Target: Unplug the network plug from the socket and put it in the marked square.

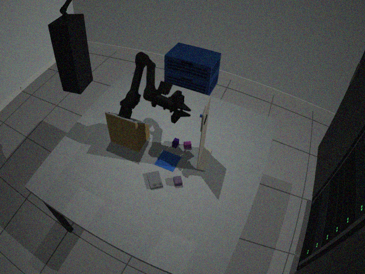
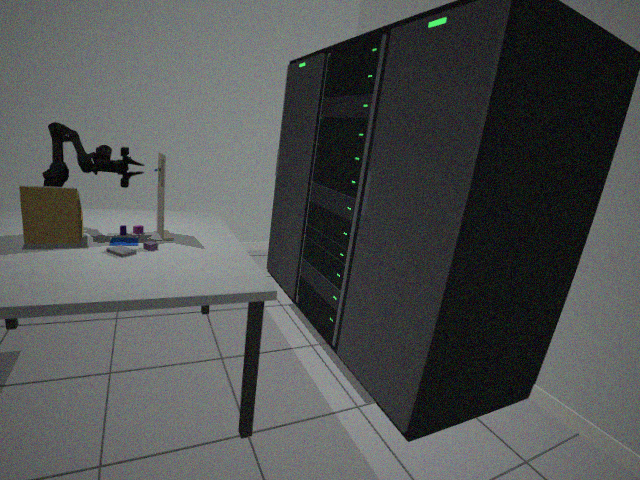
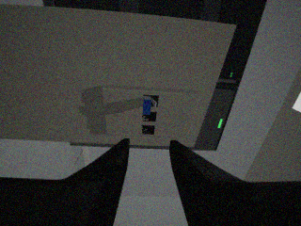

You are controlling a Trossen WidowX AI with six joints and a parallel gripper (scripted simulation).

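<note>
Right now the grey network plug is 70 mm ahead of my gripper tip. From my gripper tip the other things lie so: grey flat block (330 mm below, 230 mm to the right, 120 mm behind); then blue marked square (340 mm below, 90 mm behind, 70 mm to the right); then beige panel (140 mm below, 90 mm ahead, 10 mm to the right).
</note>
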